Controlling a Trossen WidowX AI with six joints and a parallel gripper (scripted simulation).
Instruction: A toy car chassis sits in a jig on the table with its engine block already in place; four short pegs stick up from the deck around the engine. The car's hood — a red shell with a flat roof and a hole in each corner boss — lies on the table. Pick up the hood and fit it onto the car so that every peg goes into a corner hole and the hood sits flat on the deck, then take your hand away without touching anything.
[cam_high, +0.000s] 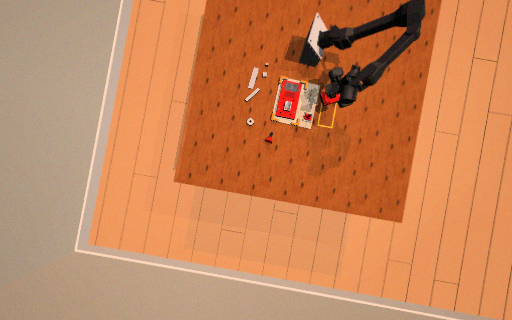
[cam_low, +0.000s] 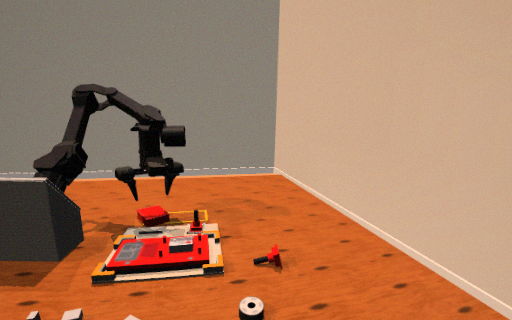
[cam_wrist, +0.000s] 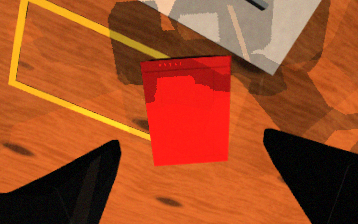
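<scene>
Now: gripper tip 5 cm above the red hood. Also, from my gripper tip: grey engine block: 9 cm ahead, 22 cm to the right, 5 cm below.
</scene>
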